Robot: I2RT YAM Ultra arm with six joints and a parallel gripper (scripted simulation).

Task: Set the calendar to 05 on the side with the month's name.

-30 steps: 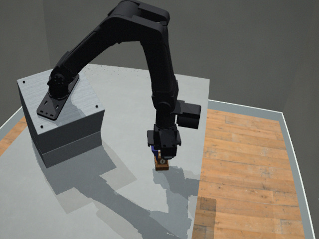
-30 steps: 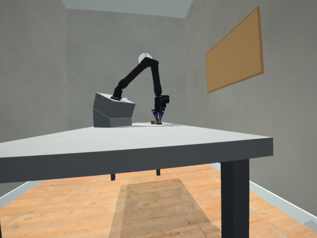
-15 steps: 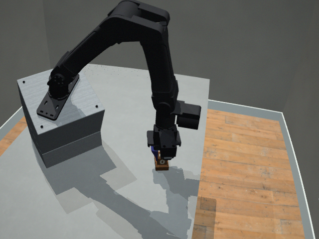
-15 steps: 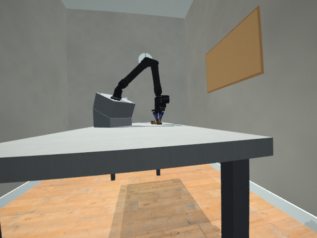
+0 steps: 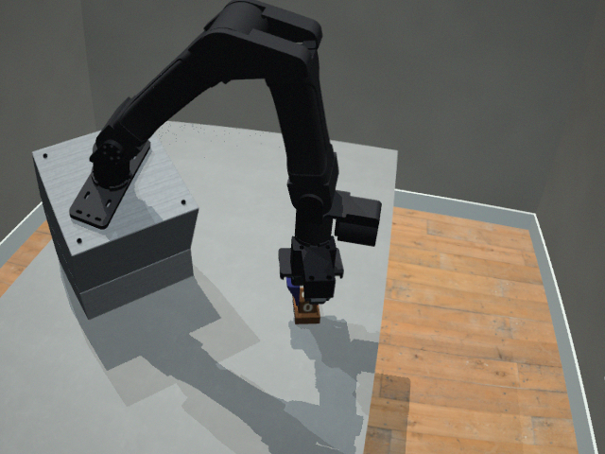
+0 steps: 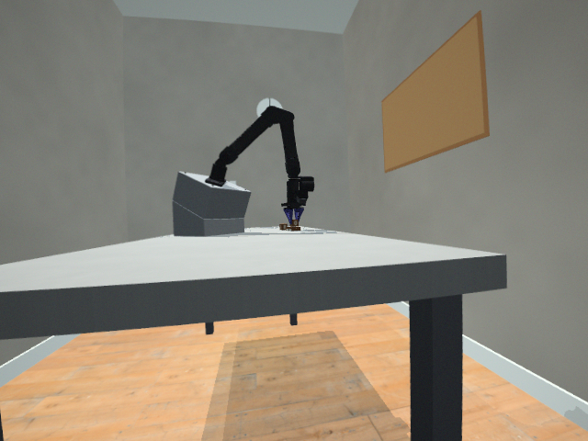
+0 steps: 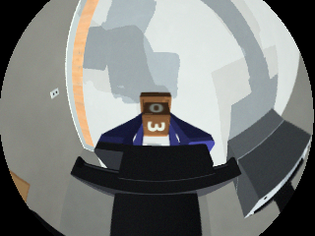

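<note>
Now: the brown wooden cube right at my hand. Round my hand: brown tray 30 mm below, 20 mm to the left.
</note>
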